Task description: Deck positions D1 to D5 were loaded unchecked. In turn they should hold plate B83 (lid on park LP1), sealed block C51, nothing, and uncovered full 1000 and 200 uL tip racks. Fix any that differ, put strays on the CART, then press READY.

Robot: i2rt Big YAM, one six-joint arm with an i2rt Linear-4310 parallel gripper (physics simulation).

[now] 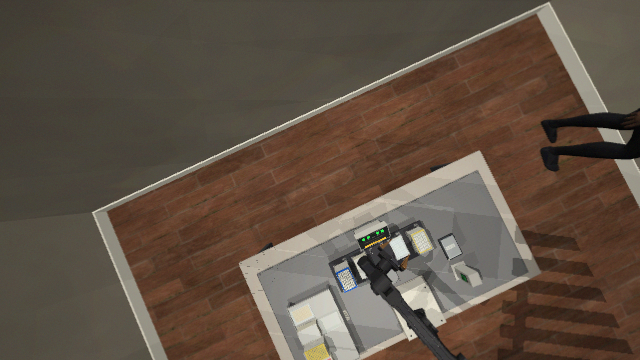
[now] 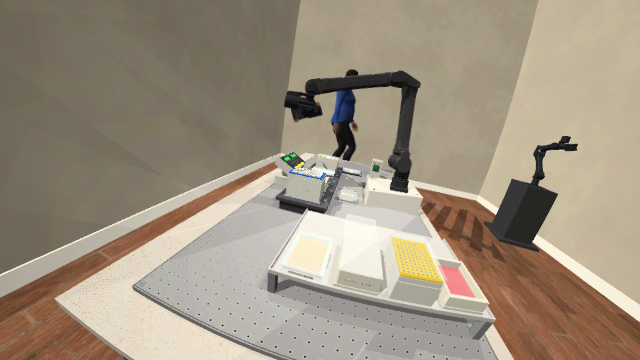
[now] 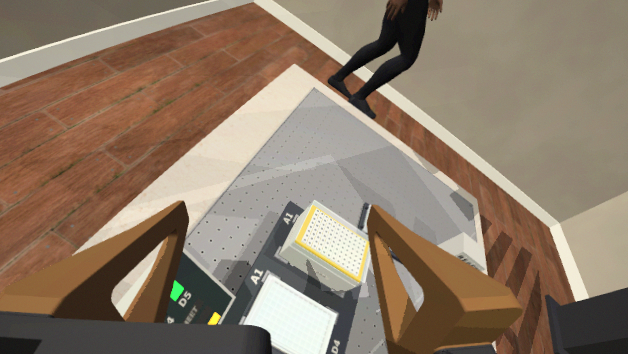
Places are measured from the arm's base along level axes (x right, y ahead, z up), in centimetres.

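Pixels of known places: gripper, fingertip midpoint: (image 1: 400, 246) (image 2: 305, 115) (image 3: 279, 212); arm's base, origin of the base link: (image 2: 398, 188).
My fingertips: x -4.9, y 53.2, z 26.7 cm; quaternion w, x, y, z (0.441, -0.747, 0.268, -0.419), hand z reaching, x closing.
Ahead of a thing's pixels: the offset from my fingertips to its middle. "*": to the spot under its first point.
My gripper (image 1: 394, 254) (image 2: 307, 114) (image 3: 279, 212) is open and empty, high above the dark deck. A blue-rimmed tip rack @[dz -24.6, dx -28.7, dy -17.7 cm] (image 1: 346, 279) (image 2: 306, 185) stands at one deck end. A pale item (image 1: 359, 266) beside it is partly hidden by the arm. A white plate-like block @[dz -28.8, dx +8.0, dy -11.5 cm] (image 1: 399, 247) (image 3: 292, 315) lies at D4. A yellow-rimmed tip rack @[dz -23.7, dx +20.2, dy -9.5 cm] (image 1: 421, 240) (image 3: 334, 244) (image 2: 327, 162) stands uncovered at the other end, full of tips. The middle position is hidden under the arm. A status panel @[* dz -22.7, dx -6.2, dy +0.4 cm] (image 1: 374, 237) (image 2: 293, 160) (image 3: 200, 295) shows green lights and a yellow strip.
A raised white tray (image 2: 380, 301) holds a cream-welled plate @[dz -27.4, dx -60.4, dy -33.7 cm] (image 2: 307, 255), a white box @[dz -26.5, dx -58.7, dy -44.4 cm] (image 2: 360, 262), a yellow rack @[dz -22.8, dx -56.9, dy -55.0 cm] (image 2: 416, 260) and a pink-bottomed bin @[dz -27.0, dx -55.1, dy -65.7 cm] (image 2: 457, 282). A dark-framed pad @[dz -33.2, dx +41.3, dy -21.7 cm] (image 1: 450, 246) and a green-screened device @[dz -28.1, dx +43.1, dy -38.0 cm] (image 1: 467, 276) stand beyond the deck. A person (image 2: 344, 112) stands behind.
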